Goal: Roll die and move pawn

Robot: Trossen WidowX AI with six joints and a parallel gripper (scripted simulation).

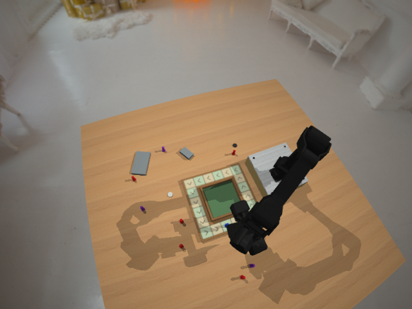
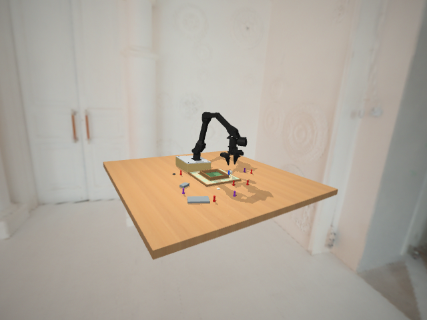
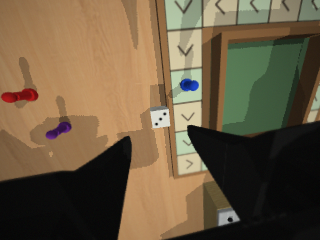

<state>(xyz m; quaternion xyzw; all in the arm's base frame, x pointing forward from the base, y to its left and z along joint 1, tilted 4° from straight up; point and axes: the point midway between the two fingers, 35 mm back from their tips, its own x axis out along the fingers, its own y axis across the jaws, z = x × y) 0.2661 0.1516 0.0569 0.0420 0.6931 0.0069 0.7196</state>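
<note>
Right now my gripper tip is 6 cm above the white die and 1 cm to the left of it. Round my gripper tip: white disc (27 cm to the right, 20 cm ahead, 7 cm below); then blue pawn (5 cm to the right, 5 cm below, 4 cm ahead); then green dice tray (16 cm to the right, 7 cm below).
</note>
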